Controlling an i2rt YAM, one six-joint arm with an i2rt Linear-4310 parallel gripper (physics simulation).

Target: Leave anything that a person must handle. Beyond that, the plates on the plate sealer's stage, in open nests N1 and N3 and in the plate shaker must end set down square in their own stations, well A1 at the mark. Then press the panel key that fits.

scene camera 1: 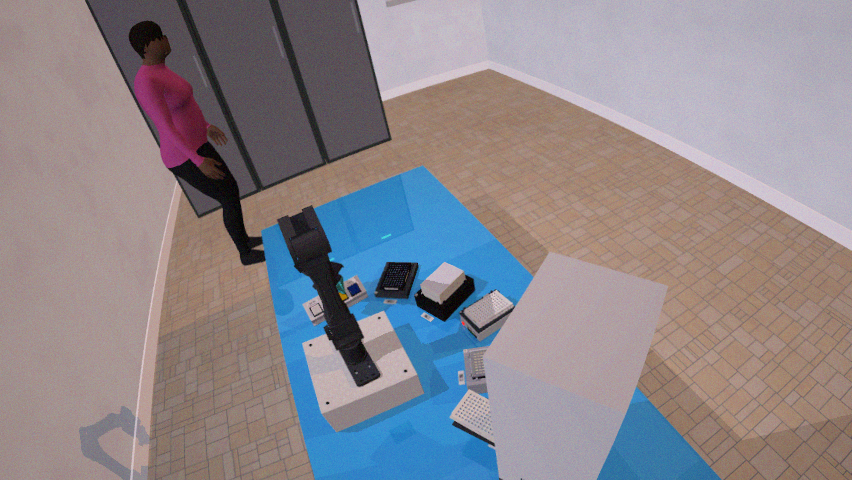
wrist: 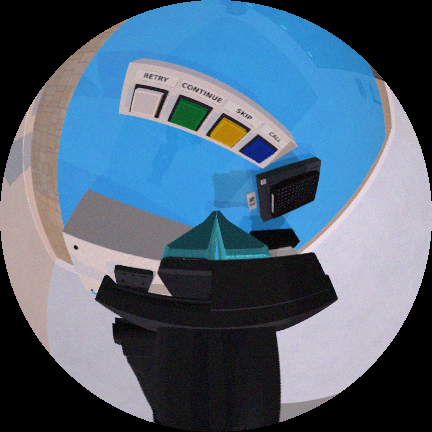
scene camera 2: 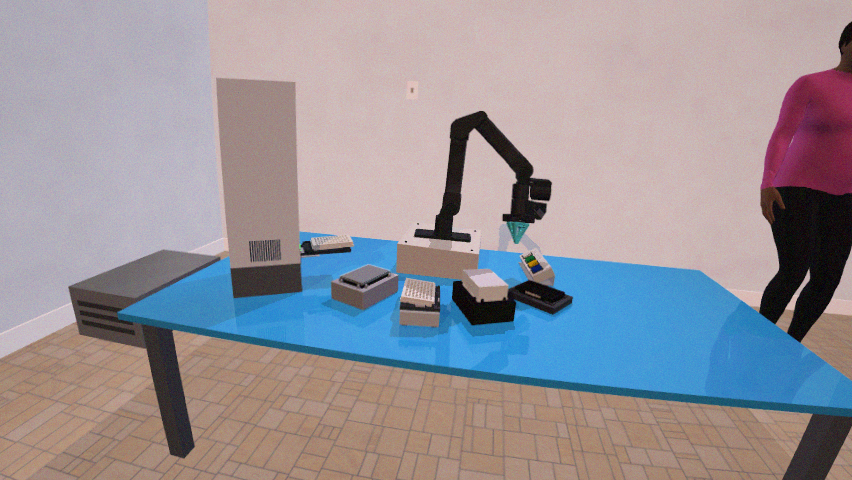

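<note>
My gripper [scene camera 2: 516, 240] [wrist: 215, 216] is shut and empty, pointing down above the table near the key panel [scene camera 1: 315, 310] [wrist: 215, 91]. The panel has a white RETRY key [wrist: 146, 101], green CONTINUE key [wrist: 189, 114], yellow SKIP key [wrist: 228, 131] and blue CALL key [wrist: 259, 149]. A black plate [scene camera 1: 397, 276] [wrist: 296, 193] lies in dark nest N3. A white block-like piece [scene camera 1: 442, 281] [scene camera 2: 484, 283] sits on a black base. White plates sit on a pale device [scene camera 1: 487, 307] [scene camera 2: 419, 290] and on a low black nest [scene camera 1: 473, 411] [scene camera 2: 332, 241]. Their labels are unreadable.
A grey device [scene camera 2: 364, 289] stands beside a tall pale tower [scene camera 1: 572, 333] [scene camera 2: 259, 178], which hides part of the table in scene camera 1. The white robot base [scene camera 1: 363, 369] [scene camera 2: 438, 259] is behind the devices. A person [scene camera 1: 178, 113] [scene camera 2: 810, 137] stands by the table end.
</note>
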